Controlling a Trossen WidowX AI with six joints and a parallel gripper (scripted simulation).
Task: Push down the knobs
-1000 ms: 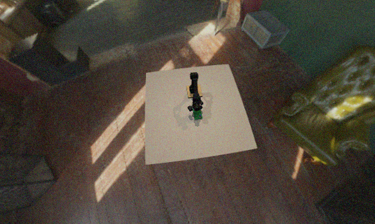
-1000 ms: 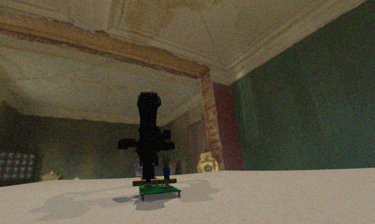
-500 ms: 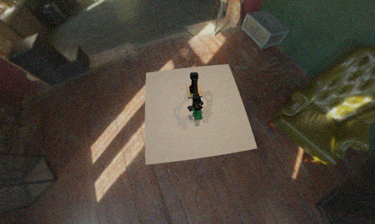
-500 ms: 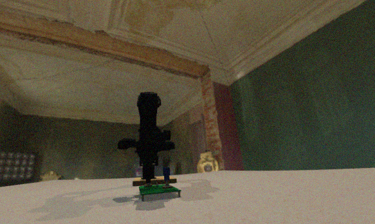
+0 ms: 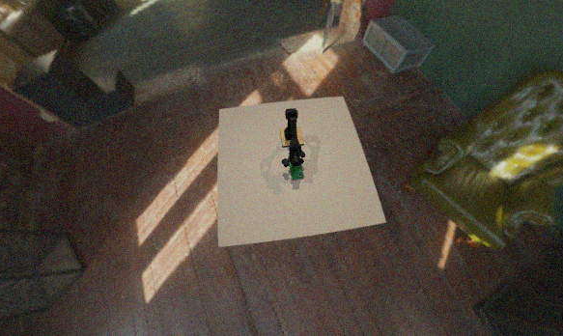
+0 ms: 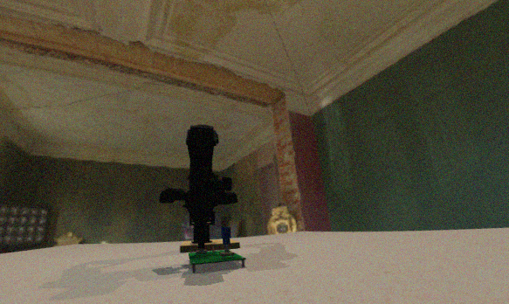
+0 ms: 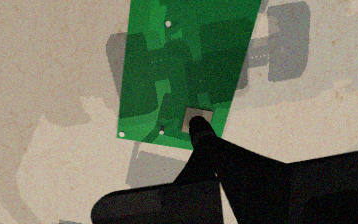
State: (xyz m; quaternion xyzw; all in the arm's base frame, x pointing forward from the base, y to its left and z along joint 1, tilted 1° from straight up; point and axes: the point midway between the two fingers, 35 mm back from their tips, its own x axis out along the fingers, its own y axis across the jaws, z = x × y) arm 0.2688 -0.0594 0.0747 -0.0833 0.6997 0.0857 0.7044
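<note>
The black knob is 2 cm below my gripper tip. The rest, counted from my gripper tip: blue knob: 11 cm ahead, 3 cm to the left; potentiometer: 11 cm ahead, 3 cm to the left, 2 cm below.
</note>
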